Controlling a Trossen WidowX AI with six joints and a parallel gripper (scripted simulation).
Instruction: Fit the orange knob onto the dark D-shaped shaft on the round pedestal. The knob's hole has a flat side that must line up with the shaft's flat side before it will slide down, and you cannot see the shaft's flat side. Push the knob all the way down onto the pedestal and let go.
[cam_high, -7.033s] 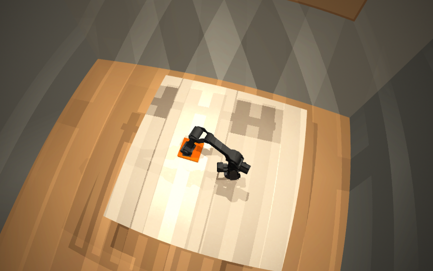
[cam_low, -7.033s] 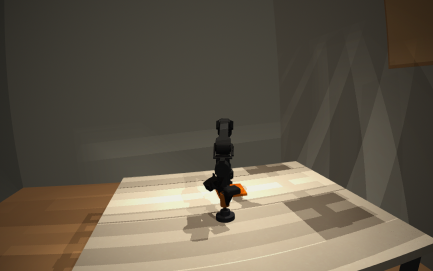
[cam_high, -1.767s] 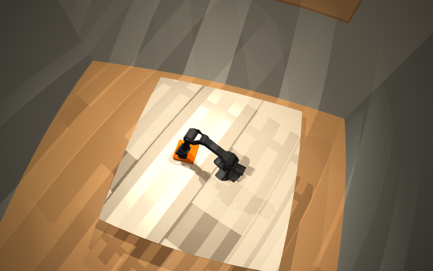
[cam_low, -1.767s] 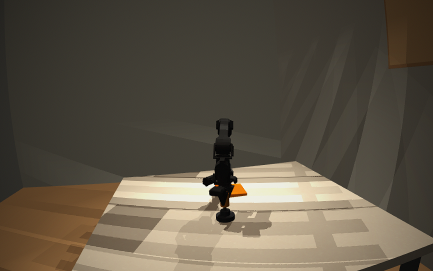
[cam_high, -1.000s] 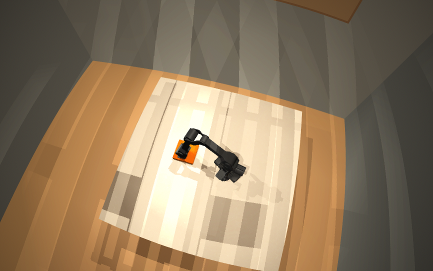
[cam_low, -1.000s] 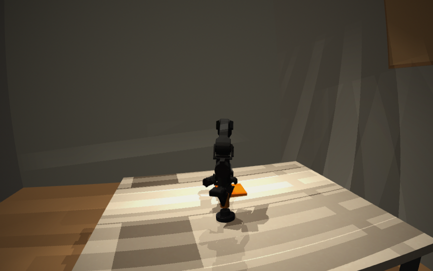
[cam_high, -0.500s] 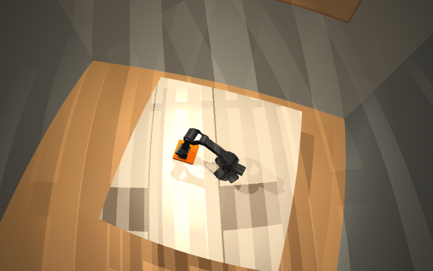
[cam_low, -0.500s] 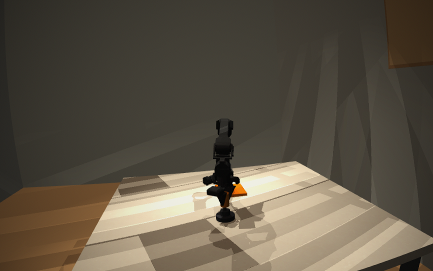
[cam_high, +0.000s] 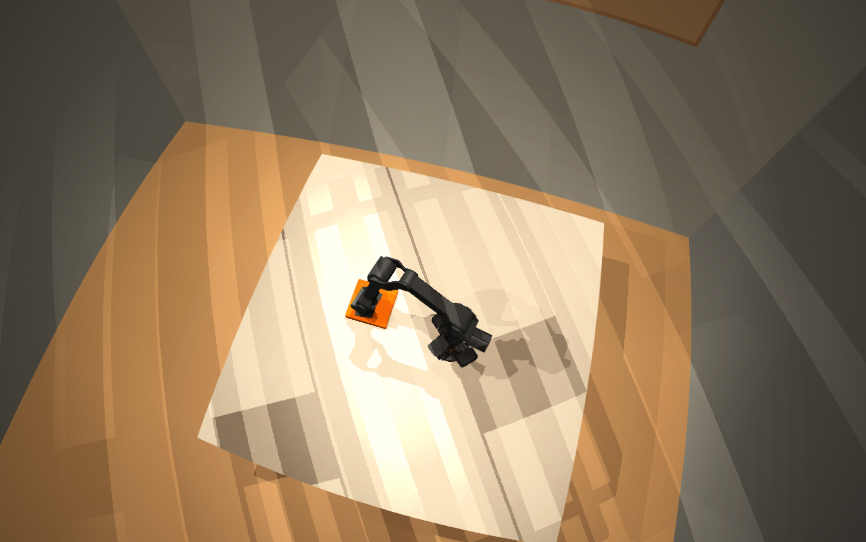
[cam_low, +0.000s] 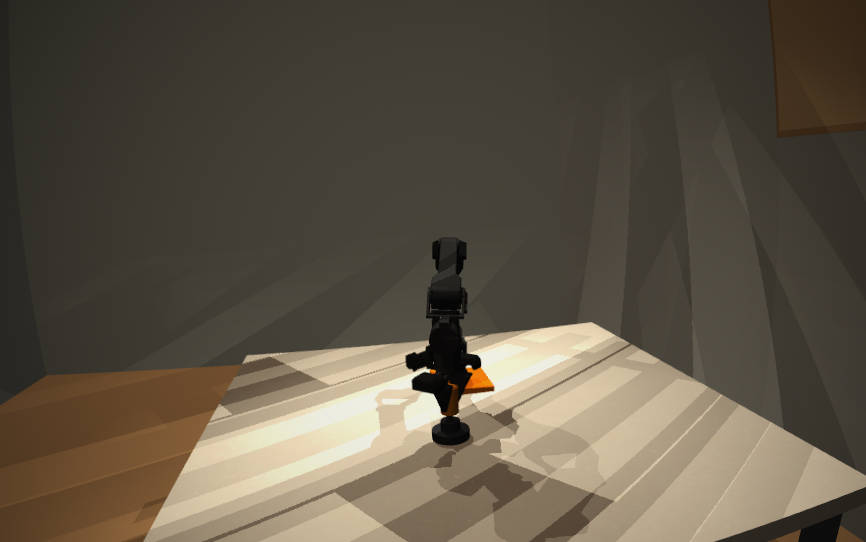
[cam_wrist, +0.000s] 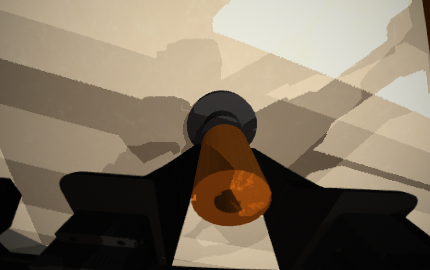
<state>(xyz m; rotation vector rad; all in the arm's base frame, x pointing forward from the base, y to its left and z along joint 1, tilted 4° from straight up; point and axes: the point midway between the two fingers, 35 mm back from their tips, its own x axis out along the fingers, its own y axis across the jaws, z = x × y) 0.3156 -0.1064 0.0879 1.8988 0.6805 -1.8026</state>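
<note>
The orange knob is 20 mm above my gripper tip. The rest, counted from my gripper tip: dark round pedestal 40 mm below.
</note>
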